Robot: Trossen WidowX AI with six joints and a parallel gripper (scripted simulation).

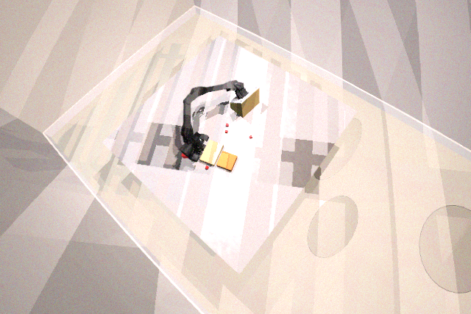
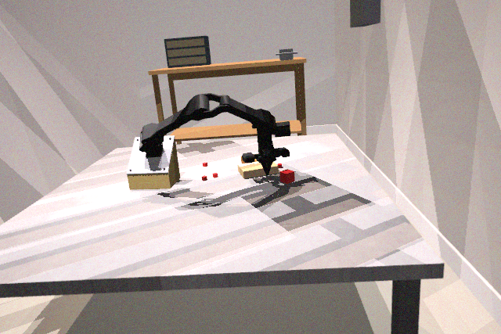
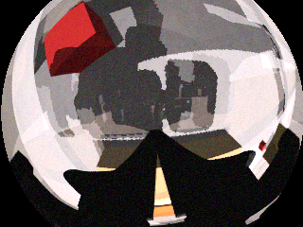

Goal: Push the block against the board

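My gripper tip is now 40 mm past the board, 60 mm to the right of it and 10 mm below it. Also, from my gripper tip: orange square block: 70 mm behind, 170 mm to the left, 10 mm above; then red cube: 80 mm ahead, 60 mm to the right, 10 mm above.
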